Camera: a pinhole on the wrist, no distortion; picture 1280 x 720 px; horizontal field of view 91.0 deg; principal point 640.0 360.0 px. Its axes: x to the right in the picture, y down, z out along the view. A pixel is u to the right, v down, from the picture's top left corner.
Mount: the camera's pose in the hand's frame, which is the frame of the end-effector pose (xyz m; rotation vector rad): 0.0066 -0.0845 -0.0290 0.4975 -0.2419 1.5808
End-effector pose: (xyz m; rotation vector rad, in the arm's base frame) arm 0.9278 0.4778 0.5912 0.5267 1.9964 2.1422
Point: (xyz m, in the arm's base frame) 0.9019 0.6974 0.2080
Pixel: 279.5 389.2
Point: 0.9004 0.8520 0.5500
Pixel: 952.1 192.5
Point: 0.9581 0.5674 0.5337
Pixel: 1142.3 536.5
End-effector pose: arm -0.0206 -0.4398 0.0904 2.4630 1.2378 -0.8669
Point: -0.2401 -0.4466 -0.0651
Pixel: 740.5 510.4
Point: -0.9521 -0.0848 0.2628
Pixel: outside the picture
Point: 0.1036 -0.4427 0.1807
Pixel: behind the camera
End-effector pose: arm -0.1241 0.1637 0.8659 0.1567 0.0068 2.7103
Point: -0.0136 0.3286 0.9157
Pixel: 337.6 641.6
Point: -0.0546 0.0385 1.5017
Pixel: 1236.4 528.4
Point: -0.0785 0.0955 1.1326
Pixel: outside the picture
